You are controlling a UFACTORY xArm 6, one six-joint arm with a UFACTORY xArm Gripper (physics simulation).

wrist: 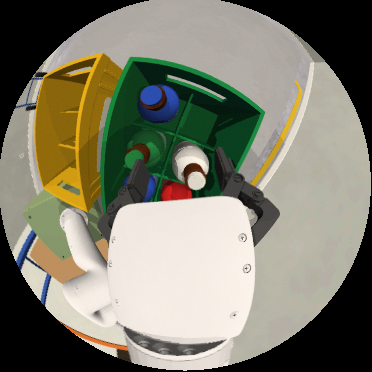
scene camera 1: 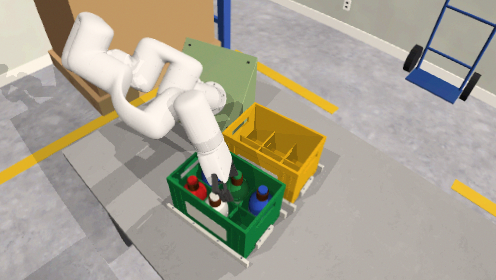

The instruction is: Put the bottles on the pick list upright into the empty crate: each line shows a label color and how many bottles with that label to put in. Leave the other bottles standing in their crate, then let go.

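Frame: origin at the arm's base, x up, y left, z back, level; millimetres.
Where they show: gripper, between the fingertips: (wrist: 178, 160) (scene camera 1: 230, 188); arm's base, origin of its link: (wrist: 73, 220) (scene camera 1: 210, 98).
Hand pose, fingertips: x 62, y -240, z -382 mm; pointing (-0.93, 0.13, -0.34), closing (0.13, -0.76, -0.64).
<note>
Each offset is from my fingertips to the top centre of the thing.
The green crate @(dx -2, dy +6, dz +27 mm) (scene camera 1: 264, 226) (wrist: 251, 131) holds upright bottles: a white one @(dx -14, dy -41, dz +19 mm) (scene camera 1: 217, 206) (wrist: 191, 159), a red one @(dx -14, dy -54, dz +102 mm) (scene camera 1: 196, 190) (wrist: 176, 191), a green one @(dx -14, dy +53, dz +32 mm) (scene camera 1: 238, 187) (wrist: 147, 145) and a blue one @(dx -14, dy +70, dz -55 mm) (scene camera 1: 259, 204) (wrist: 161, 106) at the right end. Another blue bottle @(dx -14, dy +33, dz +119 mm) (scene camera 1: 205, 178) (wrist: 147, 189) is partly hidden behind the gripper. The compartment beside the right-end blue bottle is empty. The yellow crate (scene camera 1: 306, 172) (wrist: 95, 95) is empty, with dividers. My gripper (scene camera 1: 227, 185) (wrist: 178, 160) is open and low over the green crate, its fingers either side of the white bottle in the wrist view. No pick list is readable.
The yellow crate stands close alongside the green crate. Pale rails @(dx -147, dy -92, dz +9 mm) (scene camera 1: 210, 240) run along the crates' bases. A green pedestal (scene camera 1: 225, 65) (wrist: 45, 215) stands behind, under the arm. A blue hand truck (scene camera 1: 434, 86) stands by the far wall.
</note>
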